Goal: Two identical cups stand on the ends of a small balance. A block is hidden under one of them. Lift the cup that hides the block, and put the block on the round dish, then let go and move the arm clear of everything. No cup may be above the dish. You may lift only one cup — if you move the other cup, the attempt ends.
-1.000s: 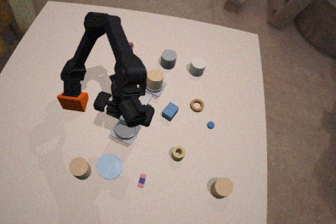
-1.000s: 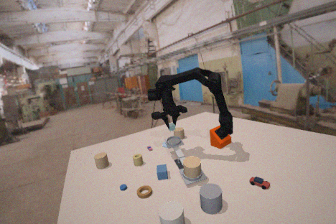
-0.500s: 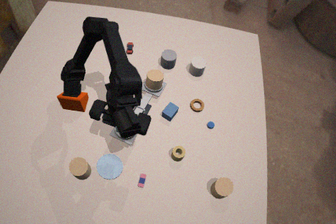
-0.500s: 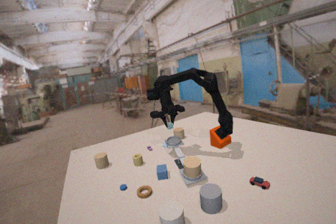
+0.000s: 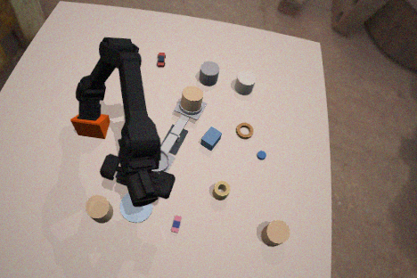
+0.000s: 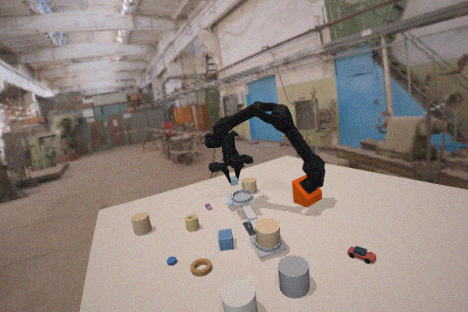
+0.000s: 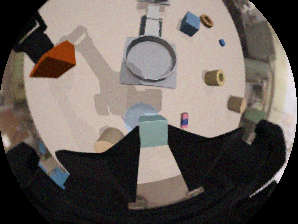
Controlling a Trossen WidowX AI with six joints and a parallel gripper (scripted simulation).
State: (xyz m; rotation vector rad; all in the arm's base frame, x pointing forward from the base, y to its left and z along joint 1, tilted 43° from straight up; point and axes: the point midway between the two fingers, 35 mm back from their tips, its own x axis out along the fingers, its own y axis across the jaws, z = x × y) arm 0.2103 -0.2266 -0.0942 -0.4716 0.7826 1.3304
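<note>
Now: gripper tip 100 mm above the light blue round dish, 30 mm to the left of it and 20 mm past it. Also, from my gripper tip: pink-and-blue piece (110 mm ahead, 100 mm below, 80 mm to the right); then pale-green block (10 mm above); then yellow ring (230 mm ahead, 80 mm below, 40 mm to the left).
</note>
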